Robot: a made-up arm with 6 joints. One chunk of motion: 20 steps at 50 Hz.
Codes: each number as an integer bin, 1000 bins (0 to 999) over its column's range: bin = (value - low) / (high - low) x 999, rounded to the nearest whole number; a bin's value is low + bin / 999 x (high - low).
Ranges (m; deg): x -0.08..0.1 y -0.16..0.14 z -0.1..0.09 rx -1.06..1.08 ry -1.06..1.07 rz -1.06..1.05
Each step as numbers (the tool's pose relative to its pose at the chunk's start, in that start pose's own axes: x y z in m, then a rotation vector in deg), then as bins.
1 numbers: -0.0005 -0.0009 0.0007 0.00 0.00 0.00
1 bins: 441 530 529 495 497 502
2 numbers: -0.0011 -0.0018 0.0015 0.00 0.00 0.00
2 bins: 438 527 534 495 497 502
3 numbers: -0.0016 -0.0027 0.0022 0.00 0.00 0.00
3 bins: 435 524 537 495 497 502
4 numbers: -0.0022 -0.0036 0.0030 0.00 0.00 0.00
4 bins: 432 521 542 495 497 502
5 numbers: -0.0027 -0.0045 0.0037 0.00 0.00 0.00
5 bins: 429 518 545 495 497 502
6 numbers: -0.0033 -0.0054 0.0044 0.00 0.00 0.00
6 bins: 426 515 549 495 497 502
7 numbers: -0.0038 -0.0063 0.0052 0.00 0.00 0.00
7 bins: 423 512 553 495 497 502
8 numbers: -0.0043 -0.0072 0.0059 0.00 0.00 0.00
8 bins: 420 509 557 495 497 502
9 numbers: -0.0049 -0.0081 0.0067 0.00 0.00 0.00
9 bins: 417 506 561 495 497 502
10 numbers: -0.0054 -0.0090 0.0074 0.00 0.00 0.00
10 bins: 414 503 565 495 497 502
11 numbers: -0.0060 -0.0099 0.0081 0.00 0.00 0.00
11 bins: 411 500 568 495 497 502
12 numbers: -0.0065 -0.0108 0.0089 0.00 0.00 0.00
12 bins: 408 497 573 495 497 502
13 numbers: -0.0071 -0.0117 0.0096 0.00 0.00 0.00
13 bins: 405 494 576 495 497 502
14 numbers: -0.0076 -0.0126 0.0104 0.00 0.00 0.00
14 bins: 402 491 580 495 497 502
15 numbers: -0.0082 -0.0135 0.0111 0.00 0.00 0.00
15 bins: 398 488 584 495 497 502
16 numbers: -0.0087 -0.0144 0.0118 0.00 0.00 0.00
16 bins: 396 485 588 495 497 502
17 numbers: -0.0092 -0.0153 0.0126 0.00 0.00 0.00
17 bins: 393 482 592 495 497 502
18 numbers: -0.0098 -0.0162 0.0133 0.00 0.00 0.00
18 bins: 390 479 596 495 497 502
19 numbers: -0.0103 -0.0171 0.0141 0.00 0.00 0.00
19 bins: 387 476 600 495 497 502
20 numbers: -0.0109 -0.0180 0.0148 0.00 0.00 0.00
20 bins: 384 473 604 495 497 502
